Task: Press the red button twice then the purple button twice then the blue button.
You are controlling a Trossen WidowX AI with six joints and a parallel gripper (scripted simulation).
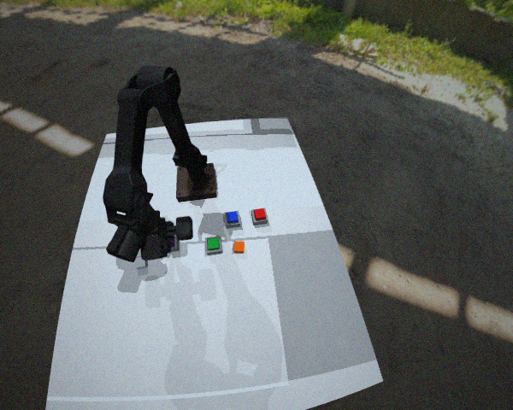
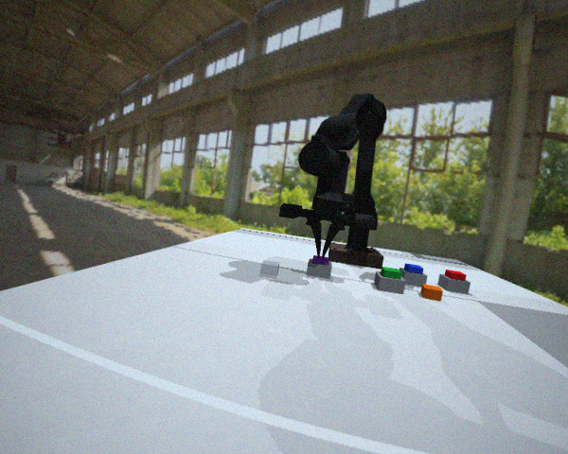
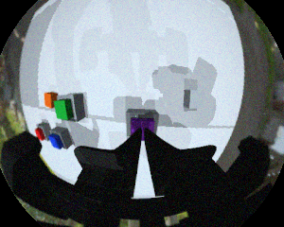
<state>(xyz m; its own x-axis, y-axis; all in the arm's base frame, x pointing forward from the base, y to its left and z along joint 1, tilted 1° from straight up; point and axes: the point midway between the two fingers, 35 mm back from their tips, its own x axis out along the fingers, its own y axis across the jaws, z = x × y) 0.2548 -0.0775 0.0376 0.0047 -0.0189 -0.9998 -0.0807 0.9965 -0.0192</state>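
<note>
Right now my gripper tip is 10 mm above the purple button. The rest, counted from my gripper tip: blue button: 70 mm behind, 200 mm to the left; orange block: 20 mm ahead, 220 mm to the left, 30 mm below; green button: 10 mm ahead, 140 mm to the left.
</note>
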